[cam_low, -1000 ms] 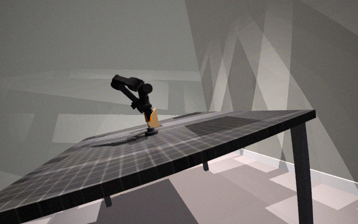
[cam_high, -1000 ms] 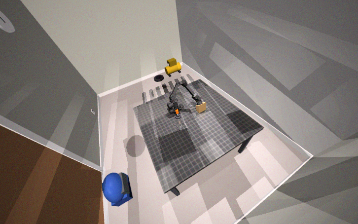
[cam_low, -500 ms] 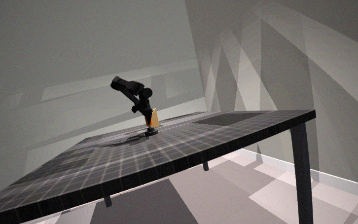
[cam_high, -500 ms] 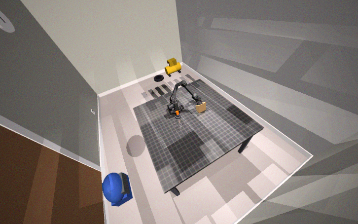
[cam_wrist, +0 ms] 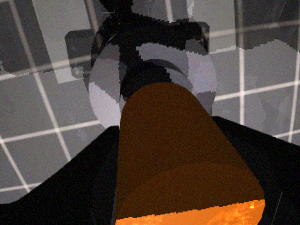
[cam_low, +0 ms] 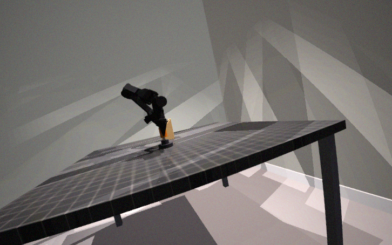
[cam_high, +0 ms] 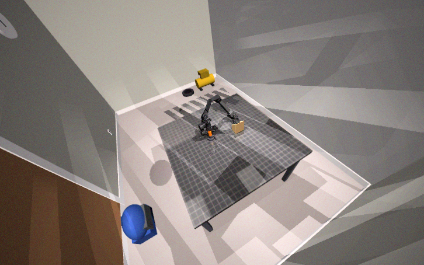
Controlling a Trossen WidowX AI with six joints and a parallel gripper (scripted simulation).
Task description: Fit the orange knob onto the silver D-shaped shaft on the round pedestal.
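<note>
The round pedestal is 4 cm below my gripper tip. Round my gripper tip: orange knob 3 cm above.
</note>
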